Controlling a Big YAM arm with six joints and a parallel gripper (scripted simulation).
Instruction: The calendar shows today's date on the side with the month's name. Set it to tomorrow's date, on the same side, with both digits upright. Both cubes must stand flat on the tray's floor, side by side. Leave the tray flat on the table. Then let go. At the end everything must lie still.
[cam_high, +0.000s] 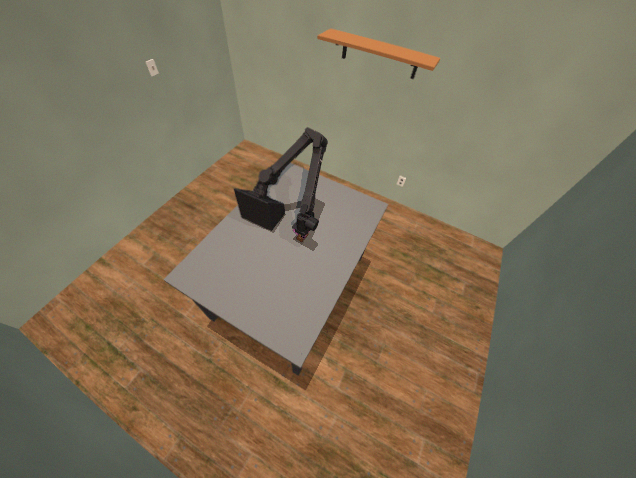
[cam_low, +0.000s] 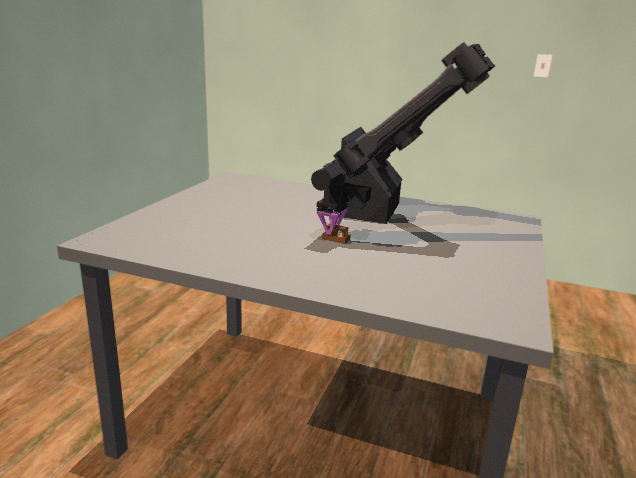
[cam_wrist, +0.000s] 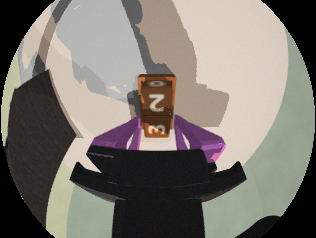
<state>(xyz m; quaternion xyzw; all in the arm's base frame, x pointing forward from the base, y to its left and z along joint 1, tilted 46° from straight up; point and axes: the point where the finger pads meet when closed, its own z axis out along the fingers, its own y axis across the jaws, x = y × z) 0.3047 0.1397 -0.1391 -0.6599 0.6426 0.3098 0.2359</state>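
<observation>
Right now the small brown calendar tray is 2 cm to the left of my hand and 2 cm below it.
</observation>
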